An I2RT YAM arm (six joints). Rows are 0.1 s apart.
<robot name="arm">
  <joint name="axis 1" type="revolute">
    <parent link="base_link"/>
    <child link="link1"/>
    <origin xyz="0 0 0.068"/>
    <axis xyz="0 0 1"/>
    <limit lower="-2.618" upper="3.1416"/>
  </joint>
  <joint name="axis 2" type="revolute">
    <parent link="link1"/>
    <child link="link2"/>
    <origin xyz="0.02 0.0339 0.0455"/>
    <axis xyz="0 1 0"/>
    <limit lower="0" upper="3.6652"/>
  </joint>
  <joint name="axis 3" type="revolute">
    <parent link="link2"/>
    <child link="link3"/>
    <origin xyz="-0.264 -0.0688 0"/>
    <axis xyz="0 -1 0"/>
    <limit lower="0" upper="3.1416"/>
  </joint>
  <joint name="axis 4" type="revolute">
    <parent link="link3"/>
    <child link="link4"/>
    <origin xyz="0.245 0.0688 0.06"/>
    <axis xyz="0 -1 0"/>
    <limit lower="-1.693" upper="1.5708"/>
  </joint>
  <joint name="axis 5" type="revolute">
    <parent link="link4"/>
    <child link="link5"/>
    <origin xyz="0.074 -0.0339 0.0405"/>
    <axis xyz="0 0 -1"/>
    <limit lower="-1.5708" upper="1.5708"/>
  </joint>
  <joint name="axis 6" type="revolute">
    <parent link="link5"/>
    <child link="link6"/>
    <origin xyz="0.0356 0 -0.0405"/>
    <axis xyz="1 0 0"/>
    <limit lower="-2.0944" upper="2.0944"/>
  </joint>
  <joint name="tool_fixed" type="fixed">
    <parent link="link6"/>
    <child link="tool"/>
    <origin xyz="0 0 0" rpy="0 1.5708 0"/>
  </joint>
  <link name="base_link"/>
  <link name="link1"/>
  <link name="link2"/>
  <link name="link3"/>
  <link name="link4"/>
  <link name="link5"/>
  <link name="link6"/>
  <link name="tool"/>
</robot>
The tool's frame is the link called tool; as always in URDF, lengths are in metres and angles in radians.
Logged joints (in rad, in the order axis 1, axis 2, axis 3, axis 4, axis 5, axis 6), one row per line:
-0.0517 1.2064 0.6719 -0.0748 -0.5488 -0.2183
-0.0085 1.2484 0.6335 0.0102 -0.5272 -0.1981
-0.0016 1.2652 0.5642 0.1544 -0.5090 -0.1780
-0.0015 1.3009 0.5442 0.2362 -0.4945 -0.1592
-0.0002 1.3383 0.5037 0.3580 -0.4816 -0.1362
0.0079 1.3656 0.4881 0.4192 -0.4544 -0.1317
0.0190 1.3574 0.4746 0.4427 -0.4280 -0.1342
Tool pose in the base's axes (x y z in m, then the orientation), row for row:
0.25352 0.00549 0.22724 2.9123 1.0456 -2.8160
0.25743 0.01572 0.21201 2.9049 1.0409 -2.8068
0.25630 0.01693 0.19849 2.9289 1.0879 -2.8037
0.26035 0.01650 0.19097 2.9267 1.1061 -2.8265
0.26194 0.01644 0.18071 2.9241 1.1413 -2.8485
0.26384 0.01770 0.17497 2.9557 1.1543 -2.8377
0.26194 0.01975 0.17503 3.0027 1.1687 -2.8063
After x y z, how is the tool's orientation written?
As angles about the fixed x, y, z axes (roll, pitch, yaw), in radians.
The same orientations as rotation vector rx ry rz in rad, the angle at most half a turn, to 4 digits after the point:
-0.4793 2.0556 0.4360
-0.4937 2.0579 0.4492
-0.4786 2.0131 0.4273
-0.4553 1.9980 0.4158
-0.4323 1.9655 0.4050
-0.4219 1.9547 0.3806
-0.4210 1.9408 0.3550

